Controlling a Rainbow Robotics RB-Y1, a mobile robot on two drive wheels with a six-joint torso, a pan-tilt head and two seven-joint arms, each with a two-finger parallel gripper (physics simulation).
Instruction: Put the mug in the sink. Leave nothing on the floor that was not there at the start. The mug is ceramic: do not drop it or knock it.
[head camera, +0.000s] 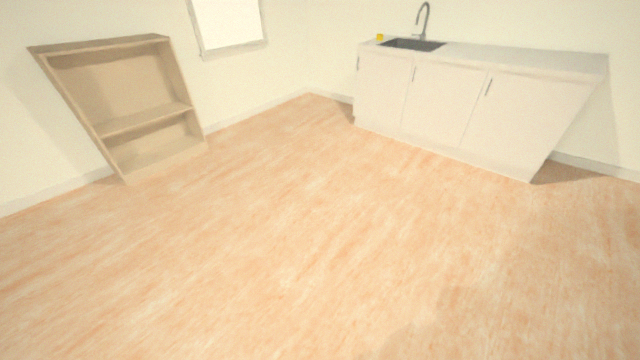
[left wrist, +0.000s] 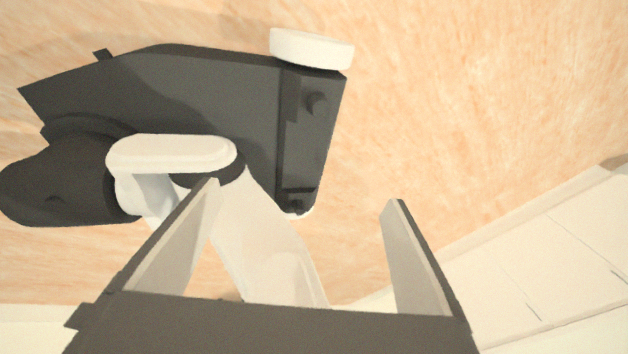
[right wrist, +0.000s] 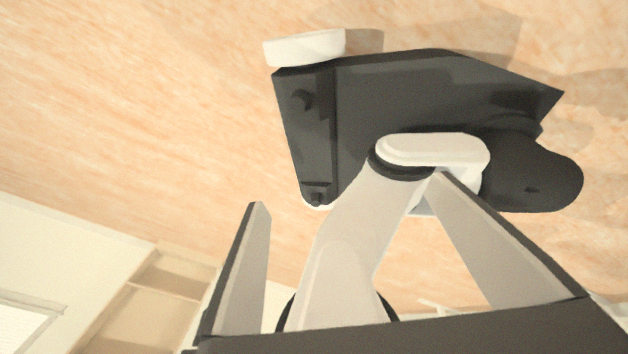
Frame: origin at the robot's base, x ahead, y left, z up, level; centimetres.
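Seen in the pictures: left gripper, fingertip midpoint: (left wrist: 304, 198); right gripper, fingertip midpoint: (right wrist: 344, 197).
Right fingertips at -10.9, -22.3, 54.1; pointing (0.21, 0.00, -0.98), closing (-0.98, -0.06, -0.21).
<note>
A point is followed by its place in that frame, as x, y, z.
The sink (head camera: 412, 45) @(286.8, -71.2, 86.4) is a dark basin set into the left part of a white counter, with a grey faucet (head camera: 425, 22) behind it, far off at the upper right of the head camera view. The mug does not show clearly in any view. My left gripper (left wrist: 304, 198) @(-9.8, 23.2, 54.4) is open, with nothing between its fingers, beside my own base. My right gripper (right wrist: 344, 197) @(-10.9, -22.3, 54.1) is open, with nothing between its fingers, on the other side of the base. Both grippers are far from the sink.
A small yellow block (head camera: 380, 37) @(287.0, -37.8, 93.9) stands on the counter (head camera: 530, 59) @(207.6, -139.5, 91.1) left of the sink. The counter has closed cabinet doors below. A wooden shelf unit (head camera: 145, 120) @(181.1, 168.1, 48.5) stands against the left wall, its shelves bare. A window (head camera: 227, 22) @(294.2, 122.1, 106.2) is in the wall between them. Wooden floor (head camera: 300, 225) @(112.7, 26.9, 0.1) lies in front.
</note>
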